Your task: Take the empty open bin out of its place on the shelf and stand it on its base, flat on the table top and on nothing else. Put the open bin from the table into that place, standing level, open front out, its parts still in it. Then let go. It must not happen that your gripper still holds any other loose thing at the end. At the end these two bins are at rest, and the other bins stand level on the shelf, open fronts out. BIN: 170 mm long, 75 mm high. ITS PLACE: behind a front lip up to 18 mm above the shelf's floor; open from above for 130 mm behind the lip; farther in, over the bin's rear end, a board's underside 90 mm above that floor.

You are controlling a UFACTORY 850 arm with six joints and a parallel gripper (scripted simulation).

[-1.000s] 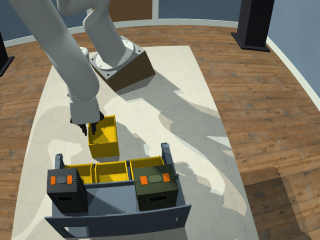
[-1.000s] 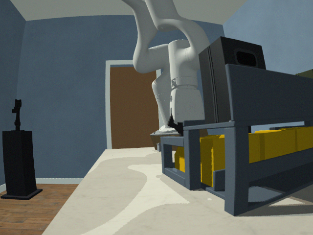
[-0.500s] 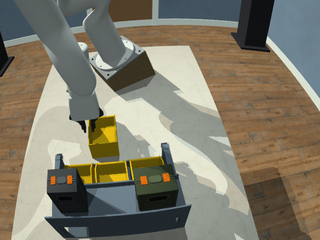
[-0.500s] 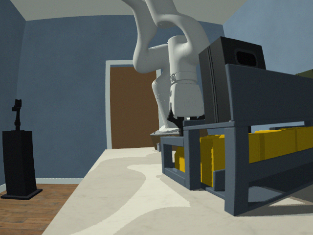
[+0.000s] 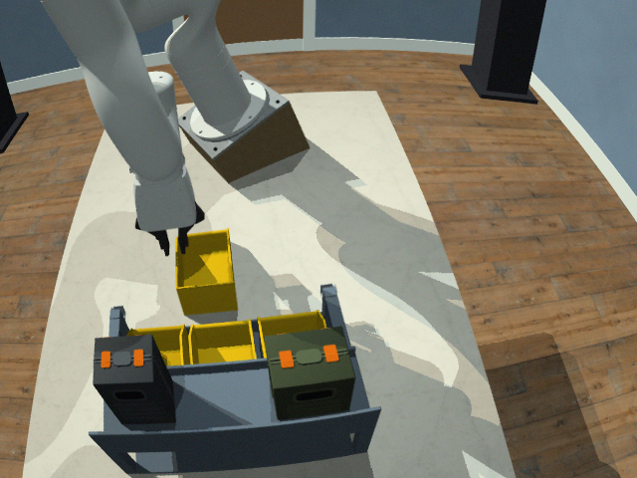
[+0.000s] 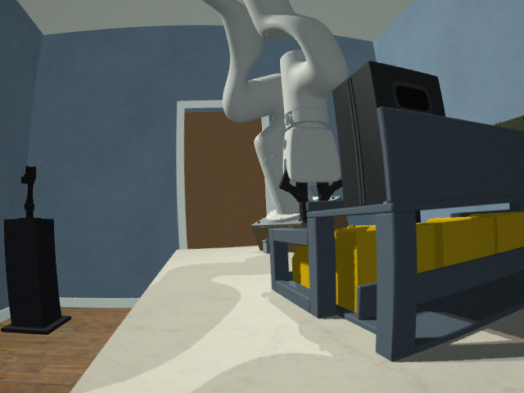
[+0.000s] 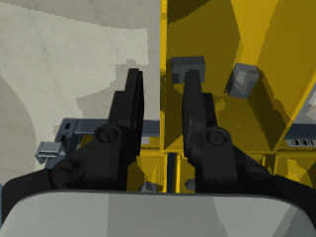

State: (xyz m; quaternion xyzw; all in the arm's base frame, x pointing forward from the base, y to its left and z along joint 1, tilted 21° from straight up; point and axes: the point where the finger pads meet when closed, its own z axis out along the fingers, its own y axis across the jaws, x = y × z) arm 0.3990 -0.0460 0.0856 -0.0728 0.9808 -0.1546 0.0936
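My hand is 11 cm short of the shelf lip, 10 cm above it and 8 cm to the right of it. From my hand the other things lie so: dark grey case (31 cm ahead, 6 cm above, 1 cm to the right); then green case (29 cm ahead, 22 cm to the left, 4 cm above).
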